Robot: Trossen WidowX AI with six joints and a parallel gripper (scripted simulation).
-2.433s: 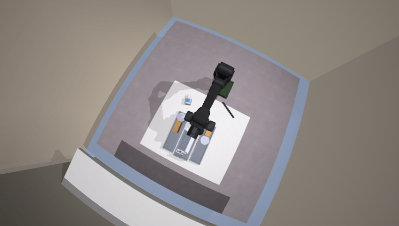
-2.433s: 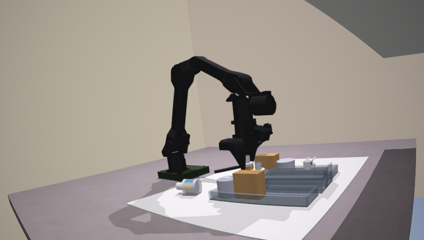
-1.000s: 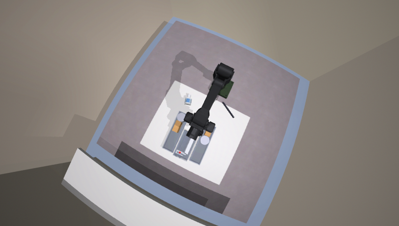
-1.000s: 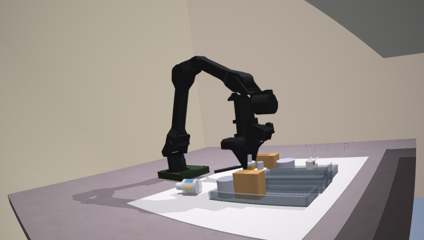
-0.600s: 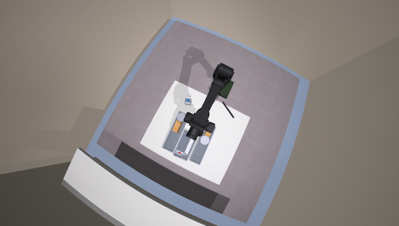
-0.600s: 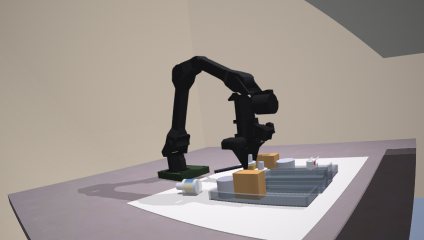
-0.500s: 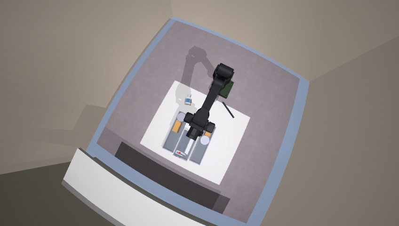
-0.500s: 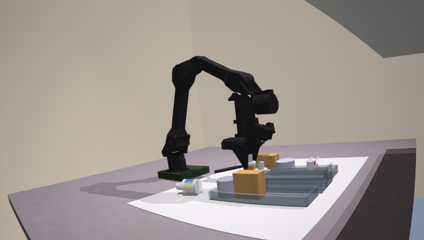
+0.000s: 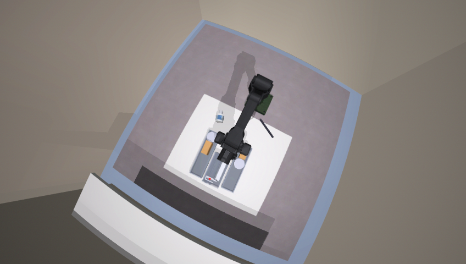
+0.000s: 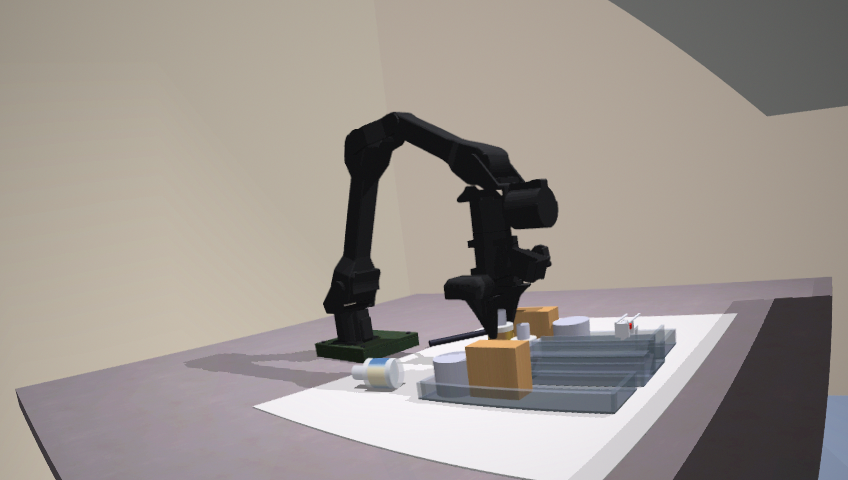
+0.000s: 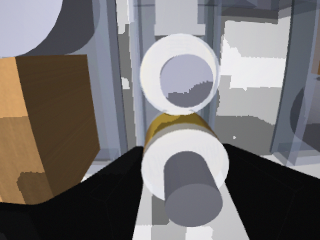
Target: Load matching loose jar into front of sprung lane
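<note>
My gripper tip is now 140 mm short of the sprung lane, 40 mm to the left of it and 30 mm above it. Round my gripper tip: black rod (170 mm to the left, 170 mm behind, 40 mm below).
</note>
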